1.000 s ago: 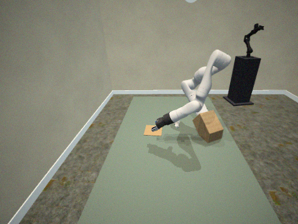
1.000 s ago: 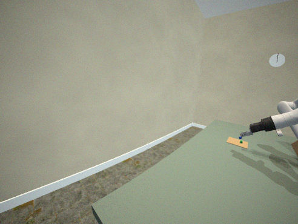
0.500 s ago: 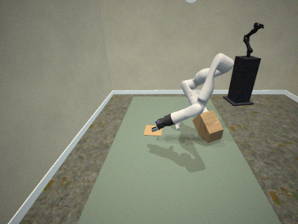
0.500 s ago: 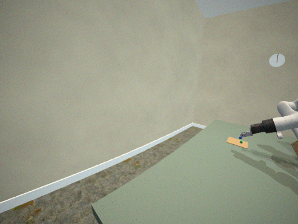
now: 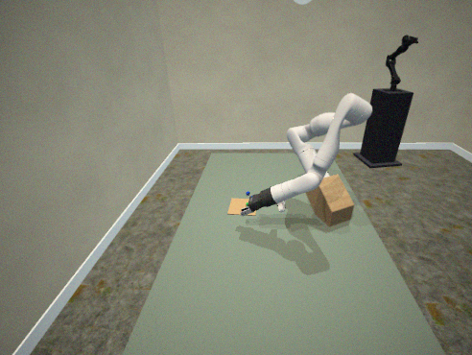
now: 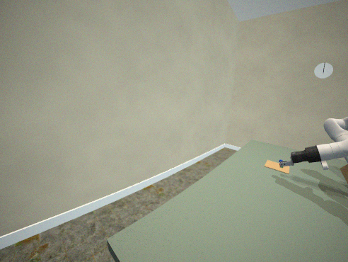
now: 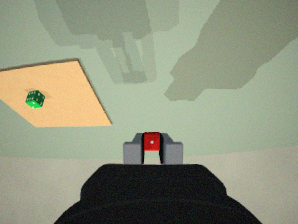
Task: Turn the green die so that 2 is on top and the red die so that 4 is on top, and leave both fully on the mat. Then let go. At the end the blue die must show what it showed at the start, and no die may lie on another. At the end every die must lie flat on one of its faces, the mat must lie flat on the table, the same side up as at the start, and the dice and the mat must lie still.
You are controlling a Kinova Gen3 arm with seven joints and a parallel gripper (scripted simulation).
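My hand is 14 cm to the left of the green die, 6 cm above it and 3 cm past it. From my hand the other things lie so: red die 1 cm below, 1 cm ahead; tan mat 14 cm to the right, 7 cm below, 1 cm behind; blue die 25 cm to the right, 6 cm below, 5 cm behind.
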